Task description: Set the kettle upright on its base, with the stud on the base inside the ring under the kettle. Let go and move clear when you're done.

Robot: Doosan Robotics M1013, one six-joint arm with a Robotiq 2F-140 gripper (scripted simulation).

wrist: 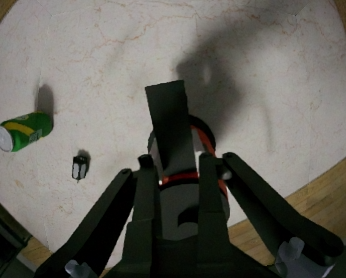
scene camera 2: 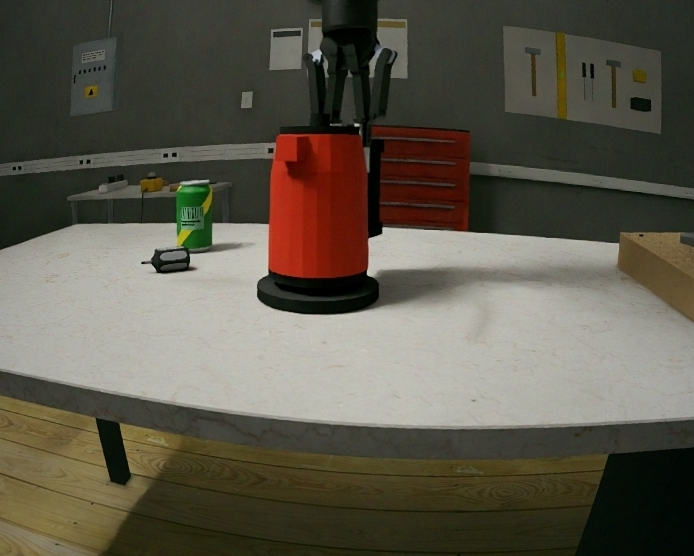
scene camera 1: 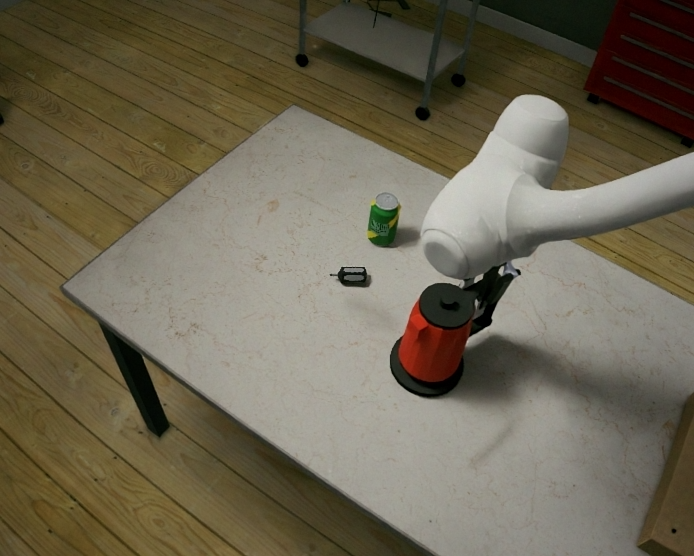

Scene:
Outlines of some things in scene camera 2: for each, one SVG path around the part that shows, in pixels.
My gripper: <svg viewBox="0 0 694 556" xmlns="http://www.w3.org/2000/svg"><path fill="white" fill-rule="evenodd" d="M322 0L322 42L318 50L311 54L306 53L303 56L303 60L308 68L311 114L330 114L330 126L341 126L340 123L343 120L340 120L345 78L348 75L348 70L350 70L356 119L354 121L358 123L355 126L360 126L367 173L369 173L372 123L386 117L391 70L398 54L394 50L380 46L380 42L377 39L377 0ZM324 57L328 61L327 73L329 77L327 91L323 66ZM375 55L377 61L371 95L368 63Z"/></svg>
A red kettle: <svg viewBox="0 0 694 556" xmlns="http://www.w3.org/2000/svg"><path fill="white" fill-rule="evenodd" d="M314 113L310 114L310 126L280 127L280 137L276 137L276 161L274 156L271 171L268 272L269 276L279 284L302 288L337 288L360 283L364 280L369 267L368 239L383 234L383 221L379 222L380 163L381 152L384 152L384 140L371 139L369 173L367 173L360 127L330 126L330 114Z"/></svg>

